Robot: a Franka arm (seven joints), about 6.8 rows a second.
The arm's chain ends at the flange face. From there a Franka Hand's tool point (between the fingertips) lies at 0.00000 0.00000 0.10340 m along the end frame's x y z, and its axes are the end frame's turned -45 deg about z.
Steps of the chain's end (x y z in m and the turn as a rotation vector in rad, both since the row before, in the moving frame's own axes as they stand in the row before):
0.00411, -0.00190, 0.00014, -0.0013, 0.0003, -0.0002
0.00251, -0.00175, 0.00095, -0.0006, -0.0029, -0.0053
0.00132, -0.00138, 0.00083, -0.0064, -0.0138, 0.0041
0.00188, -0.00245, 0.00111, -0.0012, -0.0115, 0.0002
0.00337, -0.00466, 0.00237, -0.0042, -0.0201, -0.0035
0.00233, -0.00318, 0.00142, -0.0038, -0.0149, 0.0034
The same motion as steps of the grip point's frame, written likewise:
0.00418, 0.00168, 0.00014, -0.0011, -0.0007, -0.0002
0.00276, 0.00037, 0.00095, 0.0016, -0.0025, -0.0053
0.00043, -0.00059, 0.00082, 0.0052, -0.0143, 0.0041
0.00213, -0.00116, 0.00110, 0.0073, -0.0090, 0.0002
0.00390, -0.00207, 0.00235, 0.0112, -0.0172, -0.0035
0.00253, -0.00141, 0.00141, 0.0078, -0.0132, 0.0034

